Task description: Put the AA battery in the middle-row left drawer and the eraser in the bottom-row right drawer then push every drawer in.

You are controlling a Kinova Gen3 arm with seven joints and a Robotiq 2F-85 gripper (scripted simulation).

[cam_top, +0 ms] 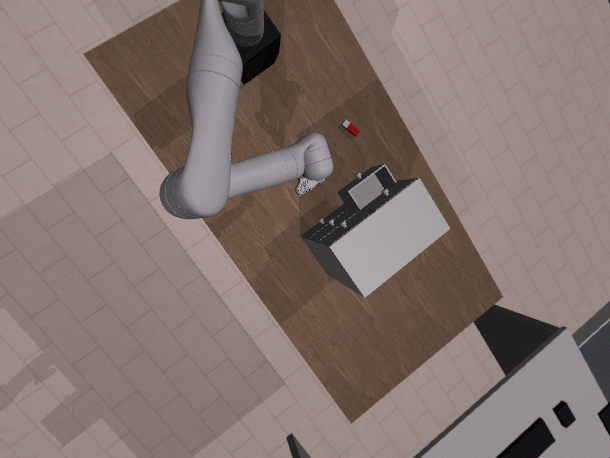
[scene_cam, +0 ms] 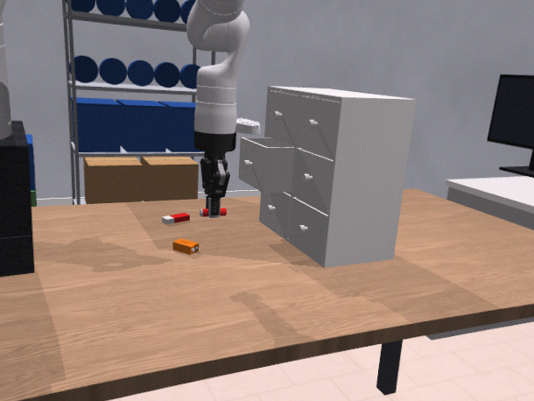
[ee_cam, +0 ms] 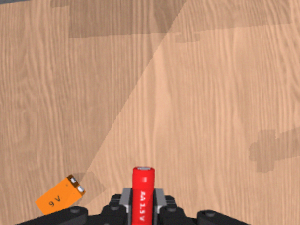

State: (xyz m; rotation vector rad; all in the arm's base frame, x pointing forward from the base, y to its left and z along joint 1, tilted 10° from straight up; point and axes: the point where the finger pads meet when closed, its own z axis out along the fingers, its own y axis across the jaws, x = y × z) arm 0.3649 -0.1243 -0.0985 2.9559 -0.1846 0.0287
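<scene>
My gripper is now 10 mm past the orange battery, 80 mm to the right of it and 110 mm above it. Also, from my hand: eraser: 10 mm ahead, 290 mm to the left, 110 mm below; then AA battery: 10 mm below.
</scene>
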